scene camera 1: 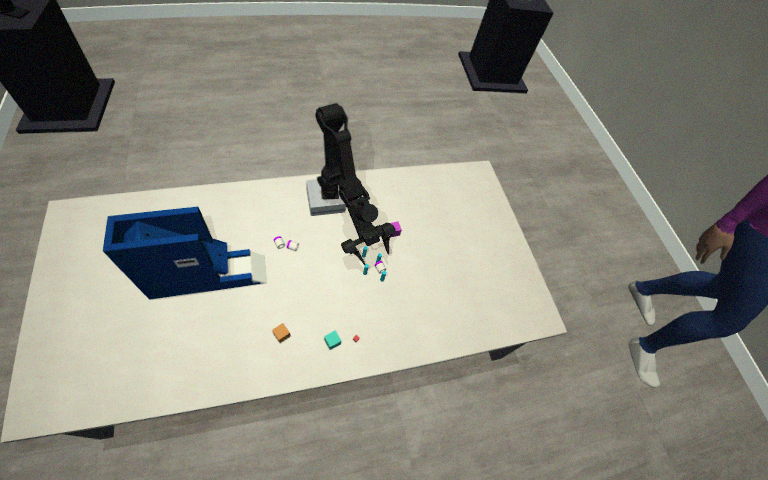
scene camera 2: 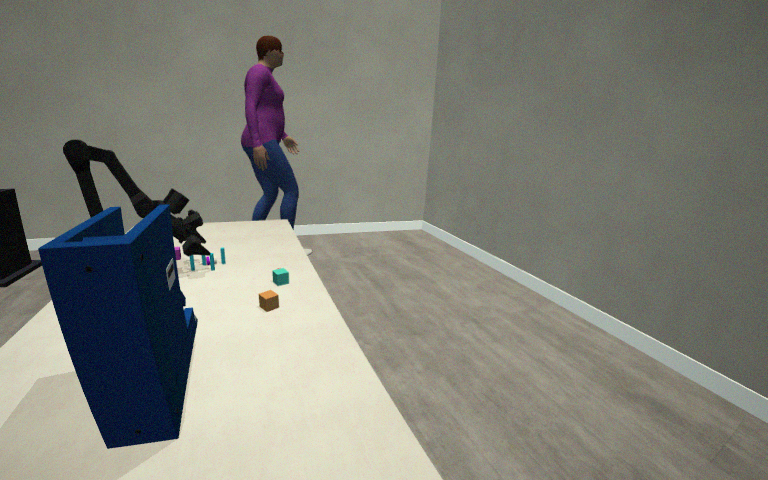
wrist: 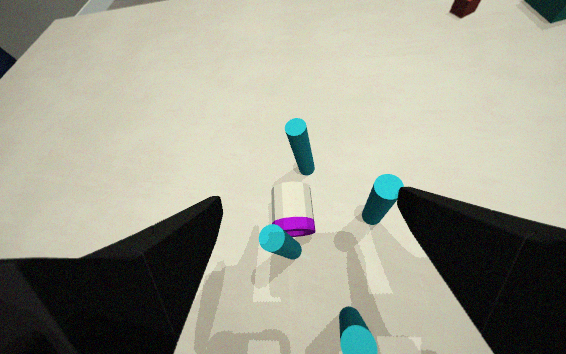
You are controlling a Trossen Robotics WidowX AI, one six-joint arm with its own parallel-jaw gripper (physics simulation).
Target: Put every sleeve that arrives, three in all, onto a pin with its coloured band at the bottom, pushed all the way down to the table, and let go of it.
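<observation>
My gripper (scene camera 1: 377, 258) (wrist: 308, 200) is open and empty, above the pins. A white sleeve with a magenta band (scene camera 1: 380, 266) (wrist: 292, 200) lies on its side among the pins, on none of them. In the wrist view it shows between the fingertips, lower down, band towards the bottom of the view. Several upright teal pins stand around it, including one pin (scene camera 1: 383, 276) (wrist: 301, 150), a second pin (scene camera 1: 365, 268) (wrist: 381, 202) and a third pin (wrist: 282, 242) overlapping its band end. Two more sleeves, one (scene camera 1: 279, 242) and another (scene camera 1: 292, 245), lie close together left of the pins.
A blue dispenser (scene camera 1: 164, 268) (scene camera 2: 118, 316) with a chute stands at the left of the table. A magenta block (scene camera 1: 396, 228) (scene camera 2: 177, 253) lies near the gripper. An orange block (scene camera 1: 281, 332) (scene camera 2: 269, 300), a teal block (scene camera 1: 332, 339) (scene camera 2: 280, 276) and a small red cube (scene camera 1: 356, 338) lie towards the front edge.
</observation>
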